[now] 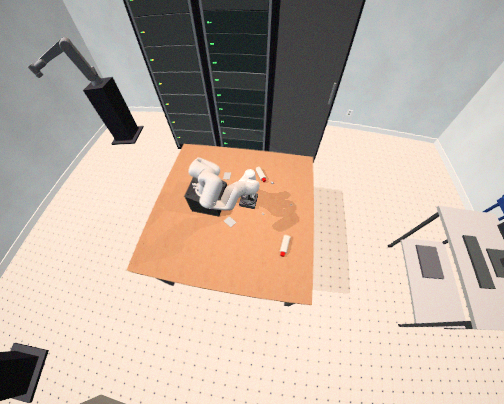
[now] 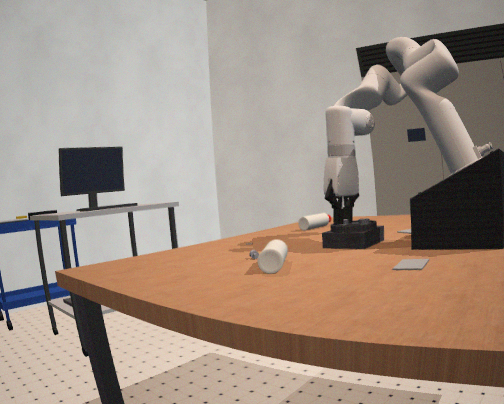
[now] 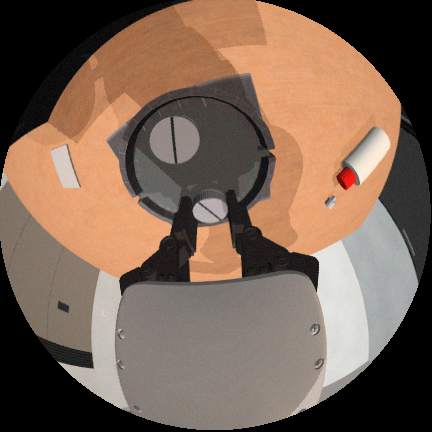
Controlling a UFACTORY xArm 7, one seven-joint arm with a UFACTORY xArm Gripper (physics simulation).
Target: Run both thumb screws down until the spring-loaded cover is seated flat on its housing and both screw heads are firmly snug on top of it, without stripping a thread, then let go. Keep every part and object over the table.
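Places are measured from the arm's base along level axes (x back, y right, z up), in metres.
Pixels of known places: gripper, fingertip midpoint: [image 1: 252,198] [image 2: 343,223] [image 3: 209,205]; arm's base, origin of the base link: [image 2: 467,170].
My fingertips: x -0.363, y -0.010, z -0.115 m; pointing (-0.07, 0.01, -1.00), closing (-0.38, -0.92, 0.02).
Note:
Ahead of a thing's pixels: the offset from my fingertips to its top centre.
The round dark cover {dy -0.007, dx +0.033, dz -0.002 m} [image 3: 220,135] lies inside the ring of the dark housing {dy -0.007, dx +0.033, dz +0.000 m} [image 3: 252,92] [image 2: 345,240] [image 1: 248,204]. One thumb screw {dy -0.013, dx +0.064, dz +0.010 m} [image 3: 175,140] with a wide slotted head stands on the cover, away from the fingers. The other thumb screw {dy +0.000, dx +0.001, dz +0.009 m} [image 3: 210,209], with a knurled slotted head, is near the cover's edge. My gripper [image 3: 209,205] [image 2: 343,220] points down and is shut on this second screw, one finger on each side of its head. How flat the cover sits and the gap under the heads cannot be told.
A white cylinder with a red end {dy -0.263, dx -0.069, dz -0.006 m} [image 3: 367,155] [image 1: 261,174] [image 2: 314,221] lies beside a small grey part {dy -0.192, dx -0.160, dz -0.036 m} [image 3: 330,202] [image 1: 272,182]. Another white cylinder [image 1: 285,244] [image 2: 273,256] lies near the table's other side. Light flat plates {dy +0.179, dx +0.171, dz -0.053 m} [image 1: 229,221] {dy -0.267, dx +0.230, dz -0.053 m} [image 1: 227,176] [image 3: 65,166] lie near the arm's black base [image 2: 455,215].

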